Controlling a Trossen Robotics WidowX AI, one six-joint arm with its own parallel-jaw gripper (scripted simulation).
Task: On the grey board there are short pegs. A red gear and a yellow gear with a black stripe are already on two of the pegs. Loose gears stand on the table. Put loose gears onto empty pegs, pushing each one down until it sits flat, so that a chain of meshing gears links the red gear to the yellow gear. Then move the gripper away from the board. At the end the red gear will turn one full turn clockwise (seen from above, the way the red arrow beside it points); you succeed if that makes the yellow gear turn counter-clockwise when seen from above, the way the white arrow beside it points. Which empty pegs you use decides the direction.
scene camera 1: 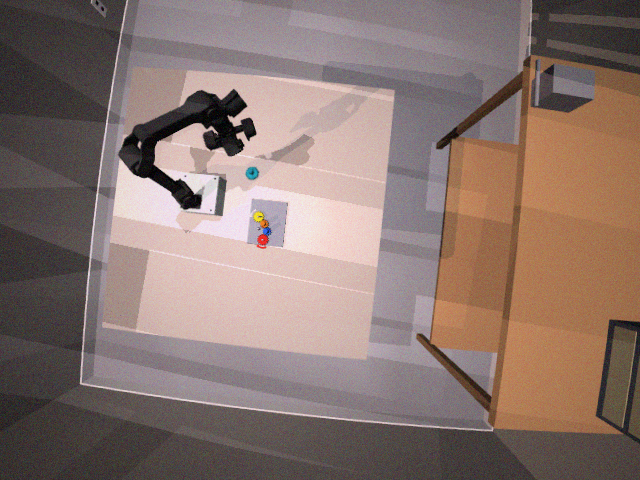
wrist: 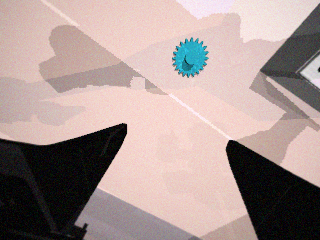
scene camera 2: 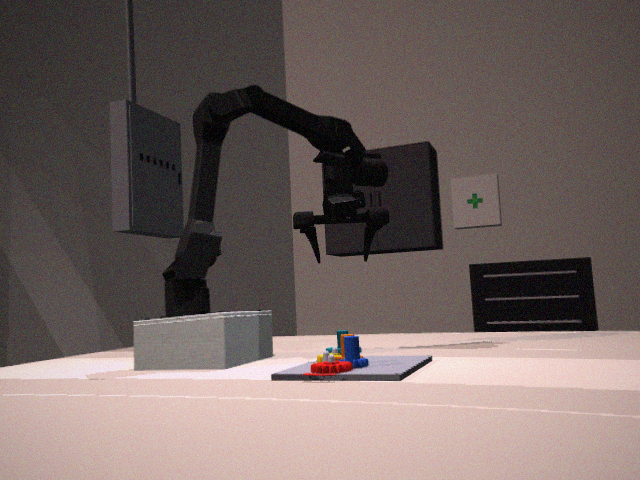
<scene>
My gripper [scene camera 2: 342, 262] is open, with nothing in its grasp. Further things: a teal gear [wrist: 190, 57].
My gripper also shows in scene camera 1 [scene camera 1: 237, 143] and in the wrist view [wrist: 175, 135].
</scene>
